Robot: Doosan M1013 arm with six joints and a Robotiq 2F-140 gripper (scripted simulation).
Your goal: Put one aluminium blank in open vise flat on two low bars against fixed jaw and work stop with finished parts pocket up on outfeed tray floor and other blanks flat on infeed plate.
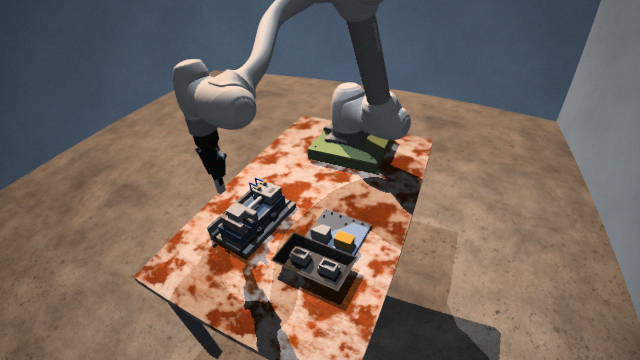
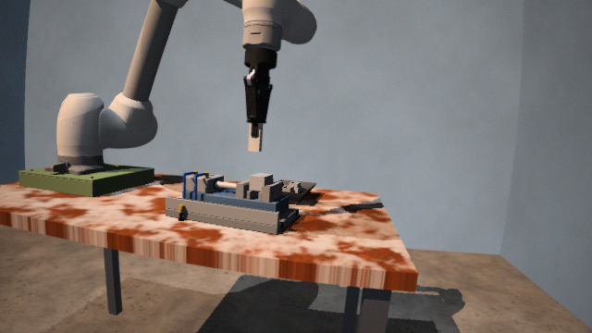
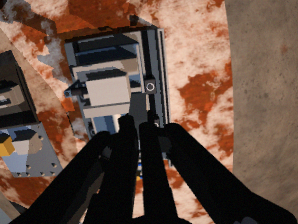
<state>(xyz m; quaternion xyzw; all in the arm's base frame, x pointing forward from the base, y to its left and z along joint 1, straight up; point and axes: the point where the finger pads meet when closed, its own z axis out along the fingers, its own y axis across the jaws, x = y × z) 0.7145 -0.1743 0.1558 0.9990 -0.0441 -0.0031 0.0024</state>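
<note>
Right now my hand is 80 mm past the piston rod, 60 mm to the right of it and 130 mm above it. The rest, counted from my hand: infeed plate 140 mm behind, 370 mm to the left, 210 mm below; then vise 60 mm behind, 60 mm to the left, 170 mm below; then aluminium blank 100 mm behind, 320 mm to the left, 180 mm below.
</note>
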